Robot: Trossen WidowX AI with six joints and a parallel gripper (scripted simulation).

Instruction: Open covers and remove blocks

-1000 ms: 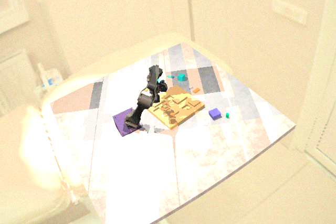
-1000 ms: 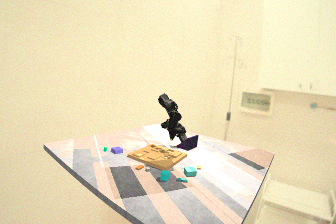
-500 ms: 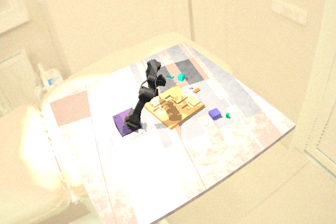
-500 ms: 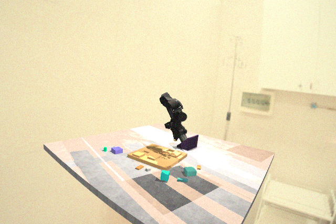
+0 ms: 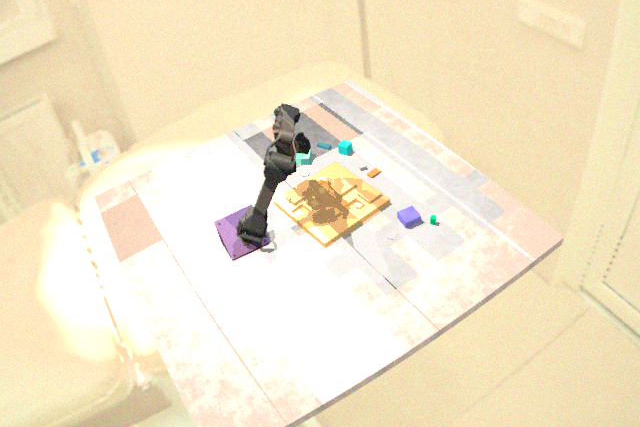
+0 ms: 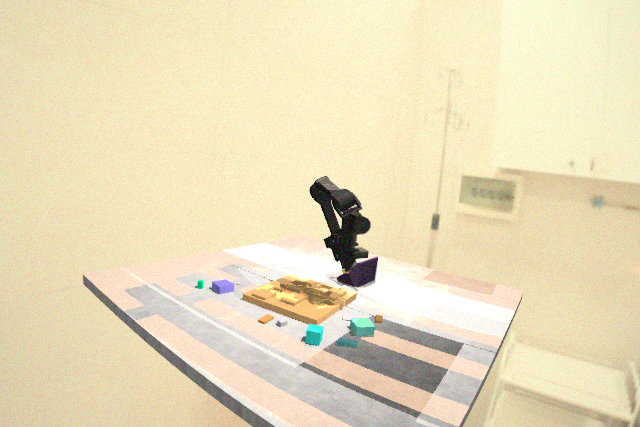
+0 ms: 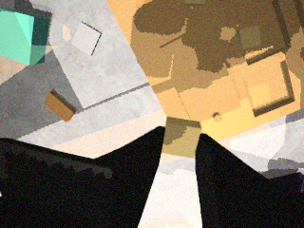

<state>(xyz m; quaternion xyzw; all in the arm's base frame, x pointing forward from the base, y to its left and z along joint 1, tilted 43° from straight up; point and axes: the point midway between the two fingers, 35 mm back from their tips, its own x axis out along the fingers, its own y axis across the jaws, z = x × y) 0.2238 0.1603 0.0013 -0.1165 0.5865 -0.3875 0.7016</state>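
The teal block is 13 cm ahead of my gripper tip, 17 cm to the left of it and 11 cm below it. Round my gripper tip: cyan cube: 28 cm ahead, 12 cm to the left, 10 cm below; flat teal piece: 23 cm ahead, 20 cm to the left, 12 cm below; small grey piece: 29 cm ahead, 1 cm to the right, 11 cm below.
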